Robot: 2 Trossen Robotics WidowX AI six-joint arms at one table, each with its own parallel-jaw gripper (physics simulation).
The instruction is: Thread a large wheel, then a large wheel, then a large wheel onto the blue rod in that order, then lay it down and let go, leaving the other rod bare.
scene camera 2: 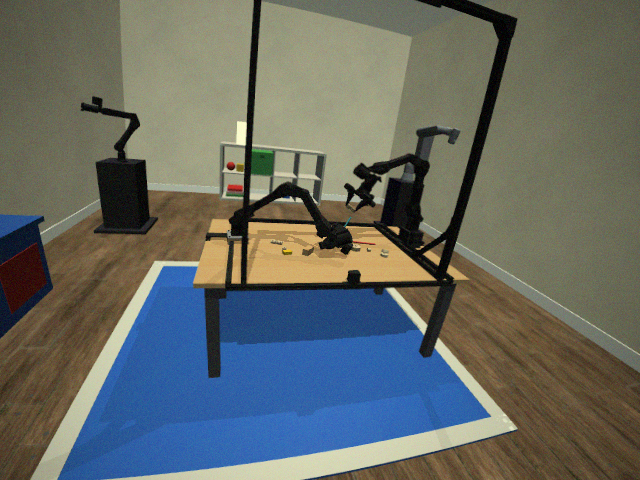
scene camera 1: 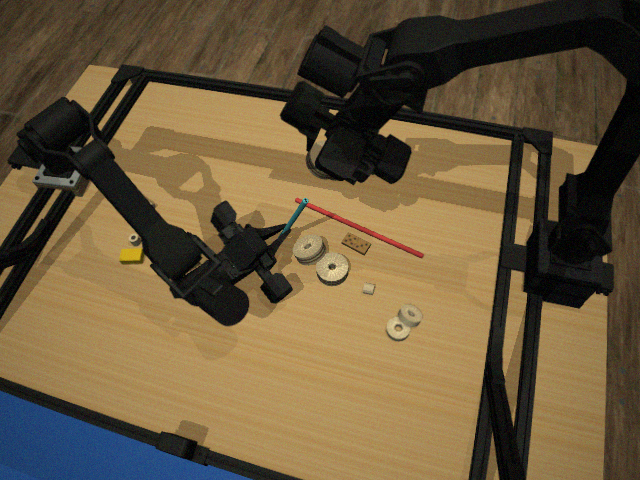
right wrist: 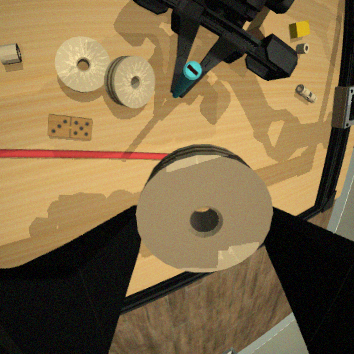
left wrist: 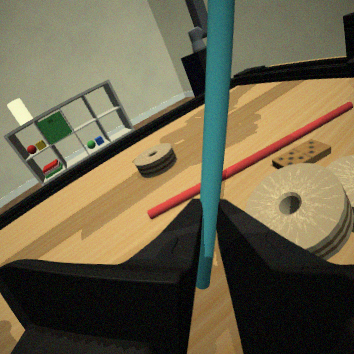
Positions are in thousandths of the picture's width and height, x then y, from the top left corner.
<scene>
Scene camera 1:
my left gripper: 451,474
my right gripper: 509,330
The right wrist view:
my left gripper: 496,267
my right gripper: 569,603
wooden block: 742,72, on the table
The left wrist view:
my left gripper: 586,583
blue rod: 620,100, gripped by my left gripper
red rod: 742,434, on the table
</scene>
